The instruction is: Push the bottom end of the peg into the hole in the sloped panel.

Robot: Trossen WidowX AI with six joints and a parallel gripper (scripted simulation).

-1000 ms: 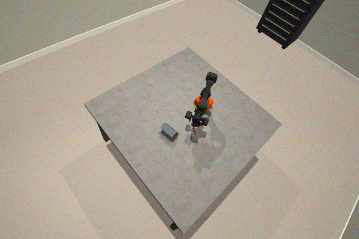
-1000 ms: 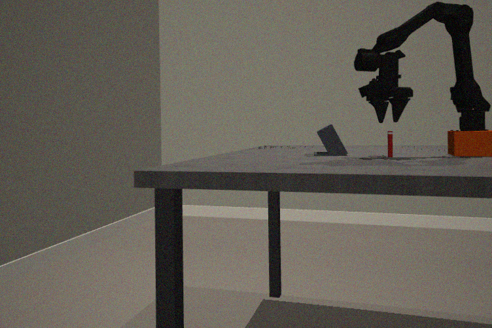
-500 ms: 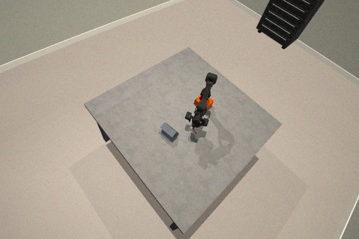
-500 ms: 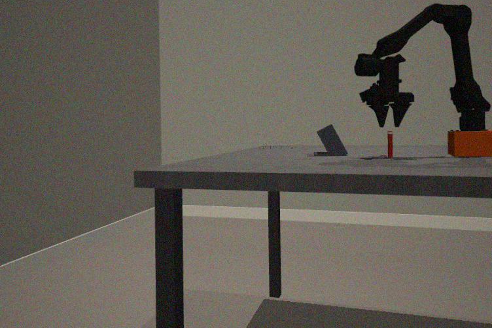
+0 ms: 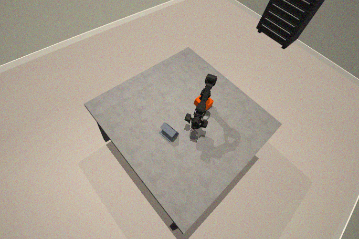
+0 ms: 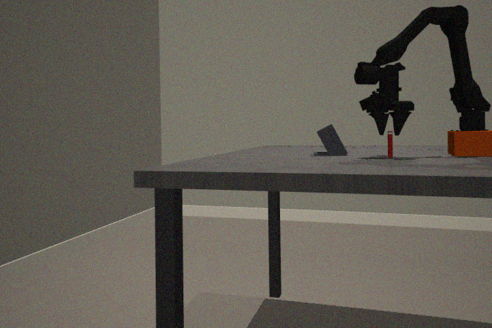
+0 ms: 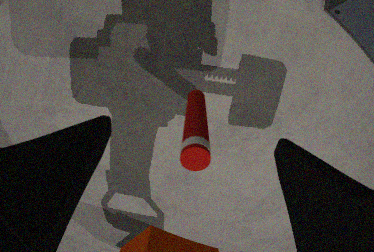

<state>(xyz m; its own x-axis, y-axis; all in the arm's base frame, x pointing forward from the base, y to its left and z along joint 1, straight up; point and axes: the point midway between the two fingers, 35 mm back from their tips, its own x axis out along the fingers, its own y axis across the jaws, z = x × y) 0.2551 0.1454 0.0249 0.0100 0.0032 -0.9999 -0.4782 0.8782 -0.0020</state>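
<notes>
Now: gripper tip 1 cm above the round red peg. Round my gripper tip: grey-blue sloped panel (19 cm ahead, 10 cm to the right, 2 cm below).
</notes>
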